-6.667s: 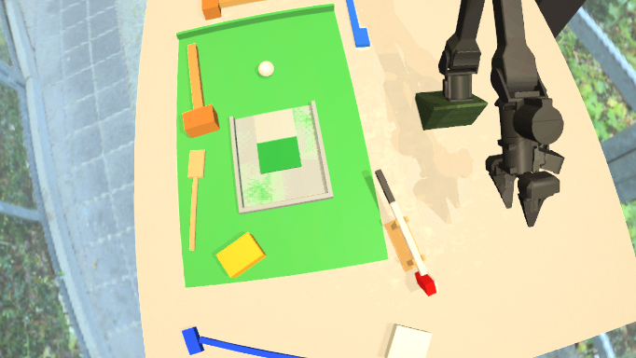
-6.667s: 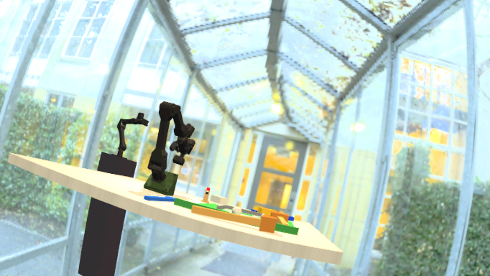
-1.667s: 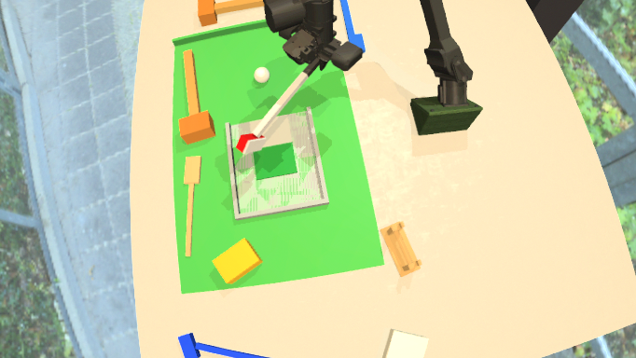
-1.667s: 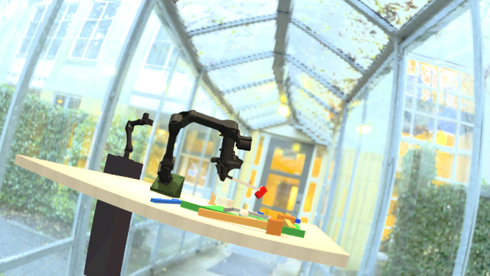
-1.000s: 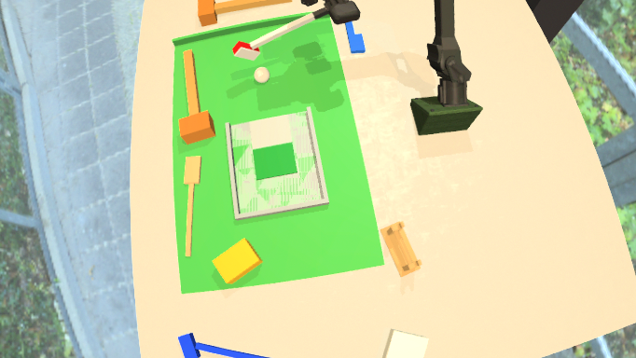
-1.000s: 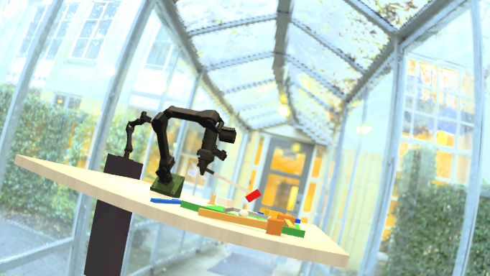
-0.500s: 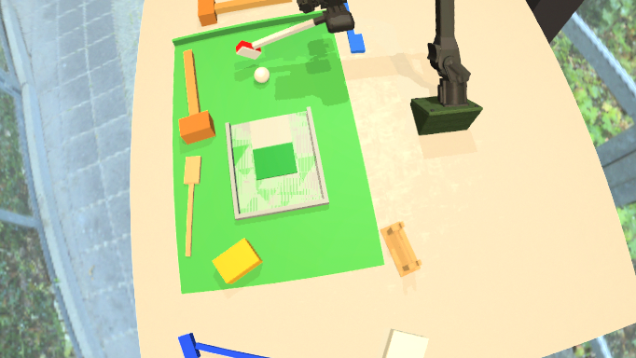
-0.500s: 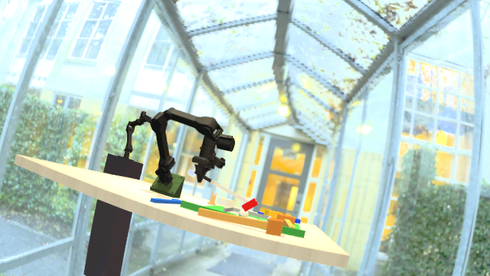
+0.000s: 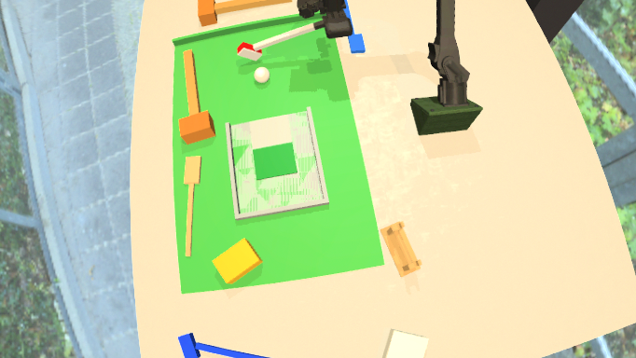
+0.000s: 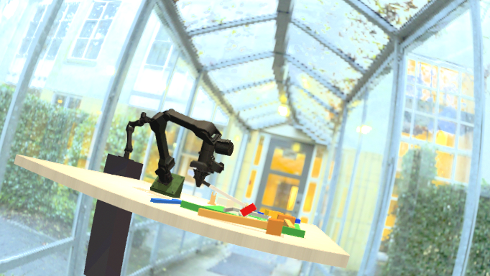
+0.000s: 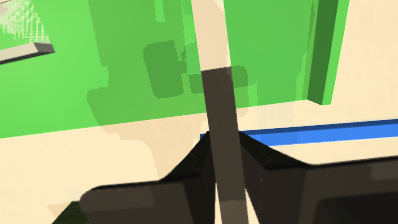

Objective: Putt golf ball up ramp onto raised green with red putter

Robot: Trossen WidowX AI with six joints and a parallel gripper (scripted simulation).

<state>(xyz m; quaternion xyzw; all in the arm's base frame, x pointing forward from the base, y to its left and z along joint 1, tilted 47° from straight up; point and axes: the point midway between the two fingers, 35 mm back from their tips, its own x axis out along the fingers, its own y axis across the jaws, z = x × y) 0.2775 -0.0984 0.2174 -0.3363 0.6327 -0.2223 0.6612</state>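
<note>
Now: gripper tip 12 cm short of the red putter and 2 cm to the right of it. The rest, counted from my gripper tip: tan paddle 37 cm ahead, 41 cm to the left, 8 cm below; then white golf ball 19 cm ahead, 9 cm to the left, 7 cm below; then wooden rack 13 cm behind, 56 cm to the left, 6 cm below.
</note>
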